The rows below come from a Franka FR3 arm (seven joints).
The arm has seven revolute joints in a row. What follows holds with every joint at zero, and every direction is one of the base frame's.
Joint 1 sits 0.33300 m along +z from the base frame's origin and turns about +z.
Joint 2 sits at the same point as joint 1 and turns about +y.
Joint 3 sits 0.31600 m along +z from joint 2 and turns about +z.
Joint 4 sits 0.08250 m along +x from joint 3 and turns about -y.
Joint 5 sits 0.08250 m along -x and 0.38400 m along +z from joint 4 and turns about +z.
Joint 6 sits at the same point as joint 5 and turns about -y.
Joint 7 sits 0.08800 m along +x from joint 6 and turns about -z.
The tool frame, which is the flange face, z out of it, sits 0.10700 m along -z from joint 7; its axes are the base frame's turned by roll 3.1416, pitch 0.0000 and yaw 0.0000 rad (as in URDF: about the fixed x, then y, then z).
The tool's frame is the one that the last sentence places.
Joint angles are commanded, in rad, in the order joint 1, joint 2, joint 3, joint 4, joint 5, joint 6, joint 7. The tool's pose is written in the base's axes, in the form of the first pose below.
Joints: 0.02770 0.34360 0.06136 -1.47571 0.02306 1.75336 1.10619
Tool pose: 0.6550 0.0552 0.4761 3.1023 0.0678 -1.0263
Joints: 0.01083 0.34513 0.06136 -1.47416 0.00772 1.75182 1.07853
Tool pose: 0.6562 0.0428 0.4757 3.0959 0.0565 -1.0122
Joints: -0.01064 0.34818 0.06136 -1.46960 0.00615 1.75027 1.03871
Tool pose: 0.6578 0.0285 0.4757 3.0975 0.0571 -0.9935
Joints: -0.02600 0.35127 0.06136 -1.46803 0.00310 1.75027 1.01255
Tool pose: 0.6588 0.0181 0.4744 3.0963 0.0567 -0.9821
